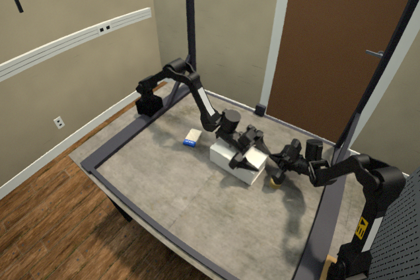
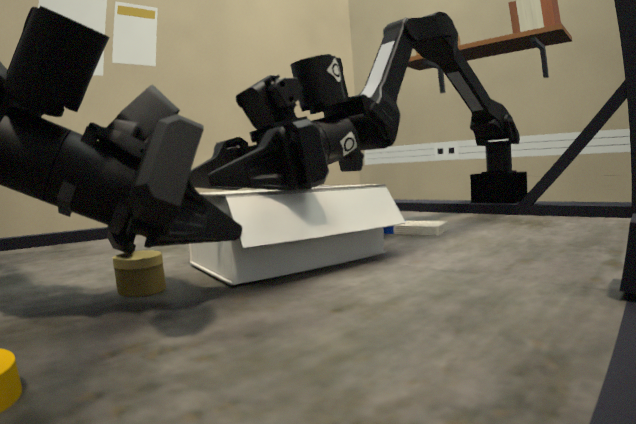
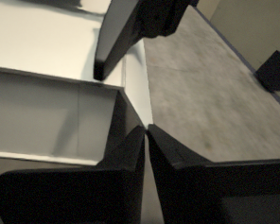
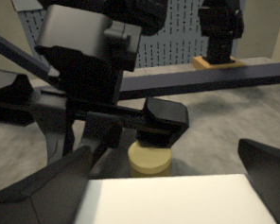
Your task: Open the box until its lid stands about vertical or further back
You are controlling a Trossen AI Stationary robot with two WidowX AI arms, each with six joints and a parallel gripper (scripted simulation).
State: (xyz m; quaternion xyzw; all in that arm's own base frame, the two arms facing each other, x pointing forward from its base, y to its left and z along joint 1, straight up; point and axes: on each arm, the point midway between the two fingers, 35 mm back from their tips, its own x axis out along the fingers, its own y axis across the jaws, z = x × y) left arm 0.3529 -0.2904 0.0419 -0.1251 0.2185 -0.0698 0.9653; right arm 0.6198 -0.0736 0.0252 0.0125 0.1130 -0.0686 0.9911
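The flap lies 13 cm to the right of my left hand, 2 cm ahead of it and 1 cm below it. Round my left hand: box (12 cm to the right, 6 cm ahead).
Now: right hand 2 cm past the box, 8 cm to the left of it and 4 cm above it. Also, from my right hand: flap (6 cm behind, 9 cm to the right, 5 cm below).
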